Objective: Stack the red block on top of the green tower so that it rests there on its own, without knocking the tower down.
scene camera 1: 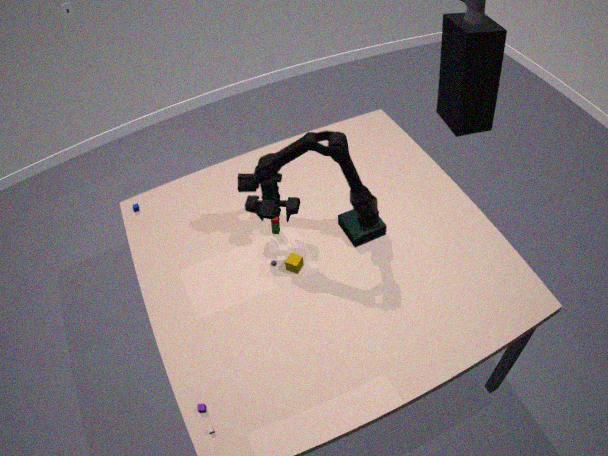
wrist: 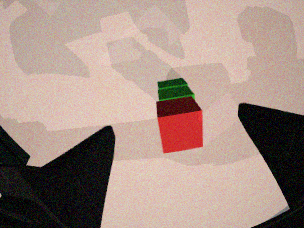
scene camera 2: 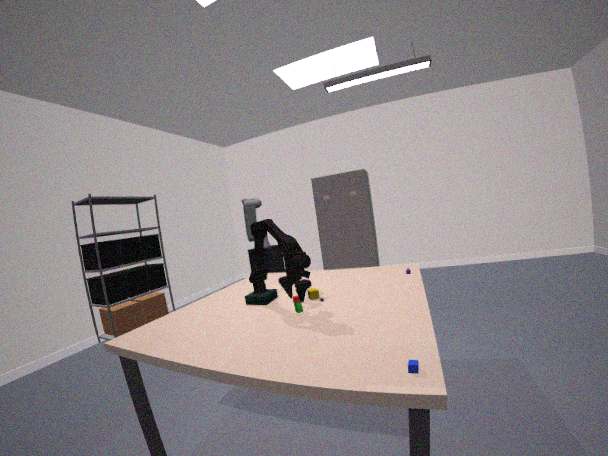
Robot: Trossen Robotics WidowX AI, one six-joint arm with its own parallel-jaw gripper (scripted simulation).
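Observation:
My gripper's open and holding nothing, and you can see it in the wrist view as well. There's a red block to be seen too.

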